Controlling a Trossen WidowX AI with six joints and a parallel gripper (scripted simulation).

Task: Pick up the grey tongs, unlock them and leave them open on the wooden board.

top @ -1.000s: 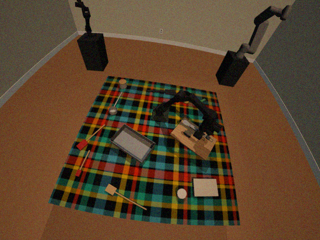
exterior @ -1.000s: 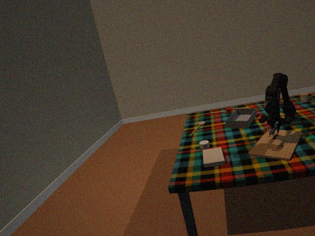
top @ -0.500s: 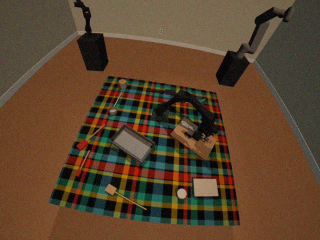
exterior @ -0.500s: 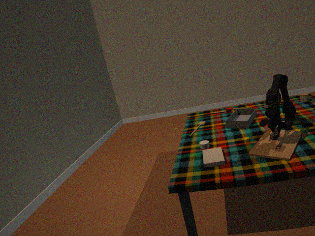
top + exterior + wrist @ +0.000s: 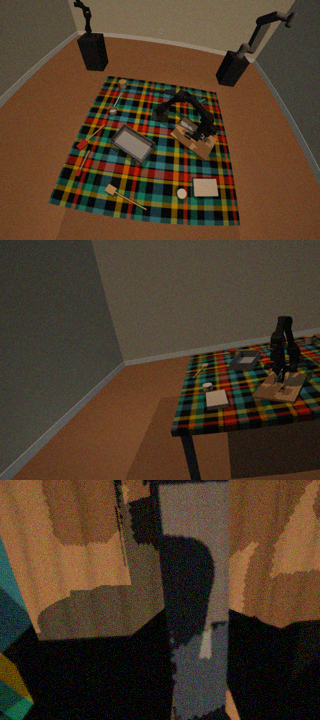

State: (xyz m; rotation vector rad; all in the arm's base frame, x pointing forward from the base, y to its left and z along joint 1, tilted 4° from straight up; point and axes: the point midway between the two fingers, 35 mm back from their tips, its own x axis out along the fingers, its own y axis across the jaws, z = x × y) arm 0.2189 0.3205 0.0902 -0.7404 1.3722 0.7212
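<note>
The wooden board lies 1 cm to the right of my gripper tip and 4 cm below it. Round my gripper tip: grey roasting tin: 11 cm ahead, 51 cm to the right, 2 cm below; white tile: 40 cm ahead, 4 cm to the left, 3 cm below; white disc: 45 cm ahead, 14 cm to the right, 3 cm below.
</note>
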